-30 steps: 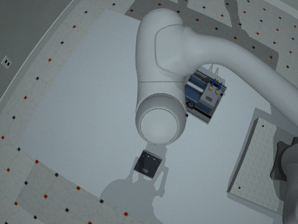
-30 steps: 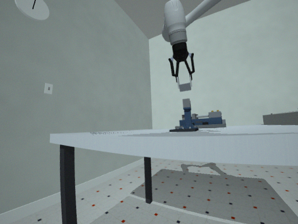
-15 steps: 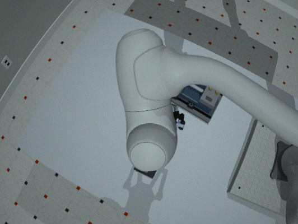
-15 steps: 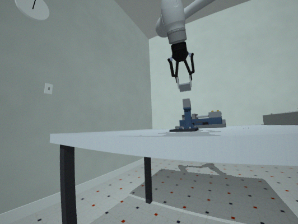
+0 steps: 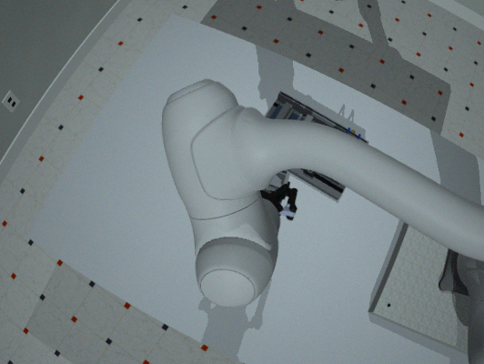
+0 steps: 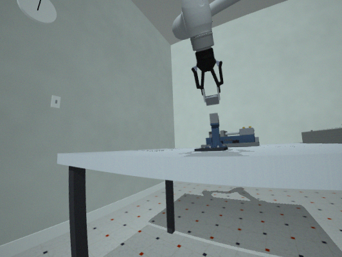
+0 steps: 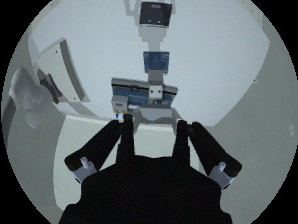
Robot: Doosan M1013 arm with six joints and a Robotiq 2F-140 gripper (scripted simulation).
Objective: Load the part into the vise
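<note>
My hand is 2 cm to the left of the part and 2 cm above it. From my hand the other things lie so: vise (22 cm below, 21 cm to the right, 7 cm behind); then air cylinder (19 cm to the right, 18 cm below, 16 cm behind).
</note>
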